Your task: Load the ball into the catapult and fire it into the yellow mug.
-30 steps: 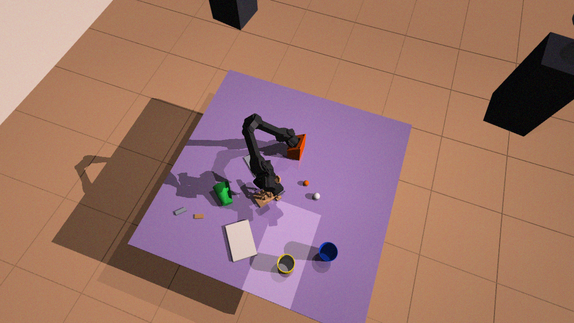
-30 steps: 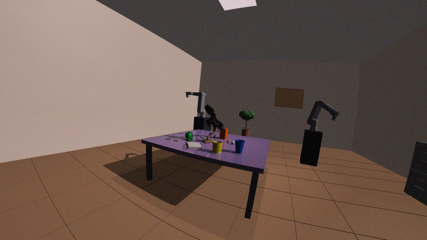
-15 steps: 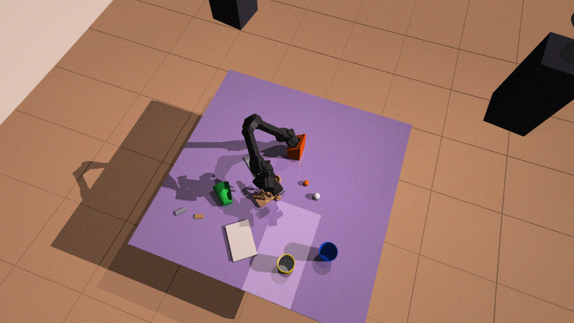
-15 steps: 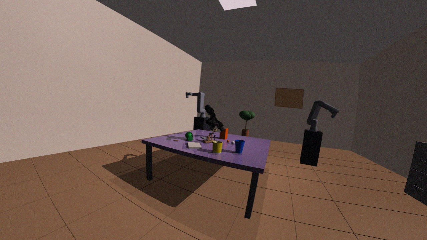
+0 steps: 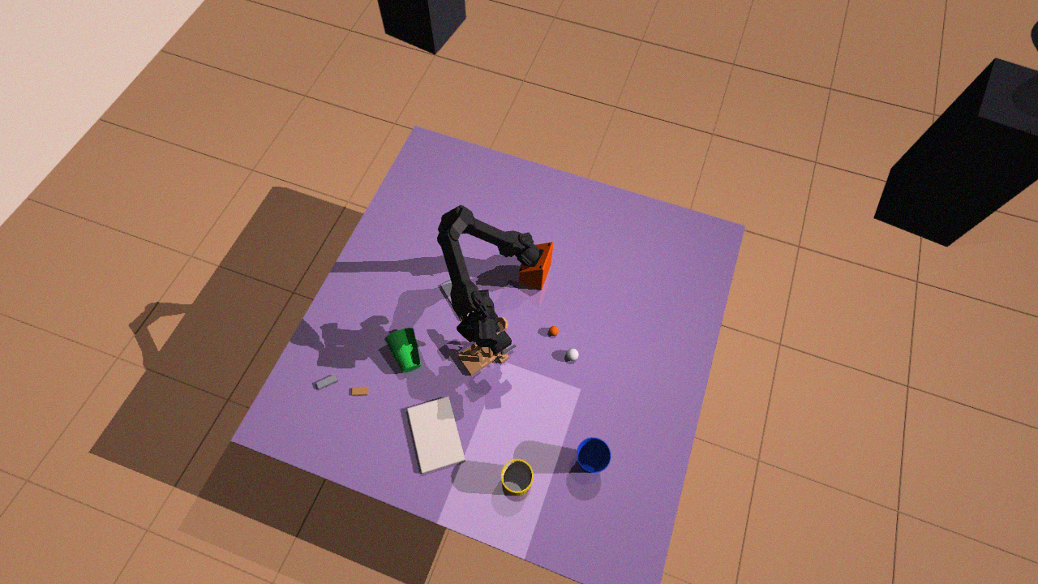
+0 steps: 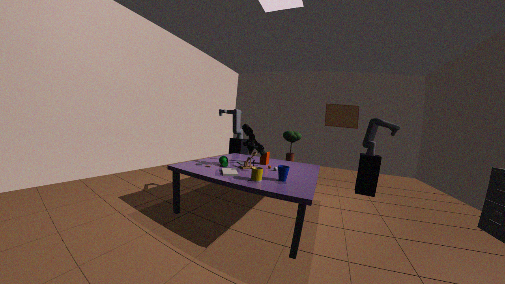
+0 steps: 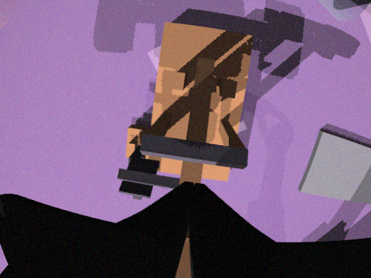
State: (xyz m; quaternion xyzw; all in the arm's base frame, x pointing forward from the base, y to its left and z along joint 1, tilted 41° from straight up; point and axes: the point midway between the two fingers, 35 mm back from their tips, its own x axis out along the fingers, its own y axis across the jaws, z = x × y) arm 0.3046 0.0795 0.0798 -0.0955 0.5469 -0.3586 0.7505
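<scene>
Now: the tan wooden catapult 70 mm below my gripper tip and 30 mm to the left of it. From my gripper tip the other things lie so: grey slab 170 mm to the right, 140 mm below, 120 mm behind; then white ball 250 mm to the left, 120 mm below, 110 mm behind; then orange ball 160 mm to the left, 160 mm behind, 120 mm below.
</scene>
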